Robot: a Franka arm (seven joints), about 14 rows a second.
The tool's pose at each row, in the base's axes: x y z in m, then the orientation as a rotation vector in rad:
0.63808, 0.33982, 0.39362, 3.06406, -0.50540, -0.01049
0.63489, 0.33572, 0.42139, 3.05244, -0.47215, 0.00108
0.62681, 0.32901, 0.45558, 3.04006, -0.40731, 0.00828
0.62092, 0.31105, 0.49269, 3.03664, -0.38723, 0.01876
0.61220, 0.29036, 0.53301, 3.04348, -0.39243, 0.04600
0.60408, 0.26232, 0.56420, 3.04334, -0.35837, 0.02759
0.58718, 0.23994, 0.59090, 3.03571, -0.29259, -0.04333
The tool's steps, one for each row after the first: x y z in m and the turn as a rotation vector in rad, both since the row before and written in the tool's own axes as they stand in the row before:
-0.00173, 0.00592, -0.02757, -0.01531, 0.01044, -0.01982
-0.00538, 0.01061, -0.03373, -0.02037, 0.00899, -0.04039
-0.00040, 0.02153, -0.03565, -0.00489, 0.00804, -0.01245
-0.00237, 0.02530, -0.03853, 0.00987, 0.01647, 0.00355
0.00044, 0.03124, -0.02914, -0.00559, -0.01053, -0.02250
-0.01054, 0.02762, -0.02501, -0.01918, -0.04276, -0.04410

